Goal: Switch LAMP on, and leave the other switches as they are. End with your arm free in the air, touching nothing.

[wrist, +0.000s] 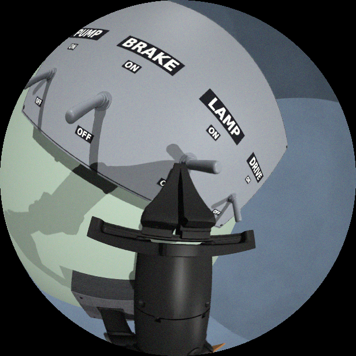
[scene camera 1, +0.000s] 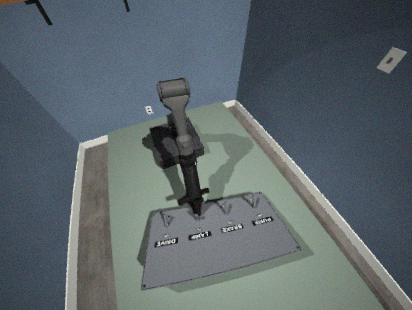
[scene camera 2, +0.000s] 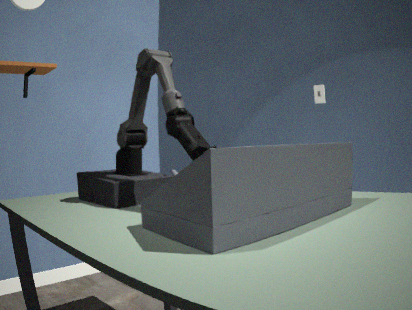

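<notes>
The grey sloped switch panel (scene camera 1: pixel 225 257) (scene camera 2: pixel 280 185) (wrist: pixel 160 110) carries four levers. In the wrist view, the LAMP lever (wrist: pixel 205 165) sticks out to the right and leans toward its ON mark, unlike its neighbours. The DRIVE lever (scene camera 1: pixel 167 219) (wrist: pixel 236 209), BRAKE lever (scene camera 1: pixel 225 207) (wrist: pixel 87 108) and PUMP lever (scene camera 1: pixel 252 200) (wrist: pixel 41 76) lean toward OFF. My gripper (scene camera 1: pixel 199 215) (wrist: pixel 178 169) is shut and holds nothing. Its tips are at the LAMP lever's base and cover part of its OFF mark; whether they touch is unclear. In scene camera 2, the panel hides the tips.
The panel stands on the green table (scene camera 1: pixel 135 185) (scene camera 2: pixel 280 270) in front of the arm's dark base (scene camera 2: pixel 100 190). The BRAKE and DRIVE levers stand on either side of the LAMP lever. The panel's high back edge rises beyond the labels.
</notes>
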